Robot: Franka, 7 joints.
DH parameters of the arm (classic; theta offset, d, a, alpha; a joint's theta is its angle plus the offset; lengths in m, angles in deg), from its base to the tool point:
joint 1: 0 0.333 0 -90
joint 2: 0 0 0 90
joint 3: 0 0.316 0.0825 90
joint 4: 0 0 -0.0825 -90
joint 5: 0 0.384 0 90
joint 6: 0 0 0.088 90
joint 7: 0 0.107 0 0
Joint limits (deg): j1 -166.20..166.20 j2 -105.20..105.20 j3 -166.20..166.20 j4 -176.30..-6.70 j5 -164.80..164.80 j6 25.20..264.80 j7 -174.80..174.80
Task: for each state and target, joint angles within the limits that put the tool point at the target. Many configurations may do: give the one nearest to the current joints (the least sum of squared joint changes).
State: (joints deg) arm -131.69 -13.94 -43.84 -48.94 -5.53 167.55 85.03
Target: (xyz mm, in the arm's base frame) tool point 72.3 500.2 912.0
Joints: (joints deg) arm -165.70 -50.92 -55.54 -84.23 -4.92 169.50 85.03
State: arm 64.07 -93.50 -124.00 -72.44 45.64 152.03 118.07
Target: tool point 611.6 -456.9 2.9
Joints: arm 111.73 -101.15 -114.10 -54.22 43.16 151.40 118.07
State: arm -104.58 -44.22 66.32 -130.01 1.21 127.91 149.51
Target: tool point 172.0 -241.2 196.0
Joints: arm -120.72 -20.18 76.37 -164.51 2.02 130.93 149.51
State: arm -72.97 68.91 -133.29 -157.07 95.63 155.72 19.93
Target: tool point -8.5 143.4 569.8
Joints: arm -87.81 95.68 -156.73 -173.75 99.14 178.82 19.93
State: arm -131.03 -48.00 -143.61 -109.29 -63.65 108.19 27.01
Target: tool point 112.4 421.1 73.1
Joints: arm -134.90 -41.23 -145.71 -126.73 -60.19 100.90 27.01
